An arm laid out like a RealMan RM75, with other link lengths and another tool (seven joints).
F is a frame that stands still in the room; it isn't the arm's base.
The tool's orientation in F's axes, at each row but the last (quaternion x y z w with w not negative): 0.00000 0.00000 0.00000 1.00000; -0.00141 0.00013 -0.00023 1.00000; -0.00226 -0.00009 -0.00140 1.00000; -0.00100 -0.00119 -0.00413 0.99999; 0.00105 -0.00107 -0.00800 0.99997; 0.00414 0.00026 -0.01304 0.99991; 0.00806 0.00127 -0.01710 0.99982; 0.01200 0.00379 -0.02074 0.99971; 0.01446 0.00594 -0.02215 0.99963
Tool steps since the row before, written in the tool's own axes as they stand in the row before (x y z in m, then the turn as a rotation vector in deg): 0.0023 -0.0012 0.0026 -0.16 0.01 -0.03; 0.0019 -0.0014 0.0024 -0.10 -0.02 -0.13; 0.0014 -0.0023 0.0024 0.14 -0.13 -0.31; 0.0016 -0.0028 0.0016 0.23 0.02 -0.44; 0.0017 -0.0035 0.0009 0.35 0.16 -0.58; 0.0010 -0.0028 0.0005 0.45 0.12 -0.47; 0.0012 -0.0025 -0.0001 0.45 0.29 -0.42; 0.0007 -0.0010 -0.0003 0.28 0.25 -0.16; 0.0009 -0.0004 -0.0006 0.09 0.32 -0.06
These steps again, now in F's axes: 0.0023 -0.0012 0.0026 -0.16 0.01 -0.03; 0.0019 -0.0014 0.0024 -0.10 -0.02 -0.13; 0.0014 -0.0023 0.0024 0.14 -0.13 -0.31; 0.0016 -0.0028 0.0016 0.23 0.02 -0.44; 0.0016 -0.0035 0.0009 0.35 0.16 -0.58; 0.0009 -0.0028 0.0005 0.45 0.11 -0.47; 0.0011 -0.0025 -0.0001 0.46 0.28 -0.42; 0.0007 -0.0010 -0.0003 0.29 0.24 -0.16; 0.0009 -0.0004 -0.0006 0.10 0.32 -0.05
